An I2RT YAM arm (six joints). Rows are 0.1 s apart.
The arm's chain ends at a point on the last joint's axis. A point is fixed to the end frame.
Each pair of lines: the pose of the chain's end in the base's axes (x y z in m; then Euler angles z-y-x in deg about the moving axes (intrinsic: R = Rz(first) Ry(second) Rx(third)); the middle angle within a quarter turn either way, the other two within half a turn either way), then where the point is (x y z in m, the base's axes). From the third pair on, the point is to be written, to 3 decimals.
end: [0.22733 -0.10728 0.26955 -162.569 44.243 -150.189]
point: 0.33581 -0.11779 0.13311
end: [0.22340 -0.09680 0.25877 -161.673 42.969 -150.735]
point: 0.32889 -0.10497 0.11985
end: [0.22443 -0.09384 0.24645 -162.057 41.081 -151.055]
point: 0.325 -0.103 0.104
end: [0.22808 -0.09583 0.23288 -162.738 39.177 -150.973]
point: 0.324 -0.108 0.088
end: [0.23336 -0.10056 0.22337 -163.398 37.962 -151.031]
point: 0.326 -0.115 0.076
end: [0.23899 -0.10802 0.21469 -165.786 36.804 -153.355]
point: 0.328 -0.120 0.065
